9 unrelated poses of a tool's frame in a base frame.
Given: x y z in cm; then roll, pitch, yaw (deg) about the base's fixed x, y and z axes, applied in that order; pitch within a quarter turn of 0, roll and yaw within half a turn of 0.
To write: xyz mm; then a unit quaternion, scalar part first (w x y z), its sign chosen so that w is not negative. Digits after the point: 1 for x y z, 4 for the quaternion.
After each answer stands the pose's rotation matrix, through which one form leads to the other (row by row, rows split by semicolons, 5 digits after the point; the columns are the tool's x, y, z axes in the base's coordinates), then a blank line. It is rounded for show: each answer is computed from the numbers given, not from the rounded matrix.
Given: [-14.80, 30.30, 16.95, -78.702, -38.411, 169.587]
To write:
[-148.0, 303.0, 169.5, 0.2740, 0.1990, -0.6194, 0.7083]
-0.77067 -0.63463 -0.05752; 0.14163 -0.08257 -0.98647; 0.62130 -0.76839 0.15351

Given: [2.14, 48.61, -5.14, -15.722, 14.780, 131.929]
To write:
[21.4, 486.1, -51.4, 0.3841, -0.1716, -0.0720, 0.9044]
-0.64610 -0.66995 -0.36568; 0.71936 -0.69464 0.00163; -0.25511 -0.26200 0.93074

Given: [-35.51, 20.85, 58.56, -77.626, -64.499, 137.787]
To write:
[-355.1, 208.5, 585.6, 0.5493, 0.1970, -0.6443, 0.4943]
-0.31887 -0.79695 -0.51303; 0.28927 0.43363 -0.85340; 0.90258 -0.42053 0.09226

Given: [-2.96, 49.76, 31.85, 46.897, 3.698, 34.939]
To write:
[-29.6, 497.6, 318.5, 0.8785, 0.3705, 0.1476, 0.2630]
0.81806 -0.35273 0.45427; 0.57151 0.58712 -0.57329; -0.06450 0.72861 0.68189

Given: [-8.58, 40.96, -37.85, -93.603, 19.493, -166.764]
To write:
[-85.8, 409.6, -378.5, 0.2003, 0.0323, 0.7270, -0.6559]
-0.91764 0.30980 0.24892; -0.21584 0.13743 -0.96671; -0.33369 -0.94082 -0.05924

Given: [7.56, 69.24, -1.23, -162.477, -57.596, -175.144]
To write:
[75.6, 692.4, -12.3, 0.4700, 0.1100, -0.8622, 0.1535]
-0.53396 -0.33402 -0.77673; -0.04536 0.92865 -0.36816; 0.84429 -0.16135 -0.51102

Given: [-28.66, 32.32, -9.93, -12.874, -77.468, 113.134]
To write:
[-286.6, 323.2, -99.3, 0.4856, 0.4707, -0.4155, 0.6082]
-0.08525 -0.98192 0.16899; 0.19954 -0.18300 -0.96265; 0.97617 -0.04835 0.21153

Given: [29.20, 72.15, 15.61, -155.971, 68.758, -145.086]
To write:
[292.0, 721.5, 156.1, 0.5784, -0.1300, 0.8053, 0.0018]
-0.29710 -0.21152 0.93112; -0.20737 0.96617 0.15332; -0.93206 -0.14753 -0.33091

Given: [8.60, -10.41, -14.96, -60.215, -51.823, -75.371]
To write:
[86.0, -104.1, -149.6, 0.4818, -0.5882, -0.0233, -0.6492]
0.15610 0.65295 0.74114; -0.59806 -0.53468 0.59703; 0.78611 -0.53644 0.30704

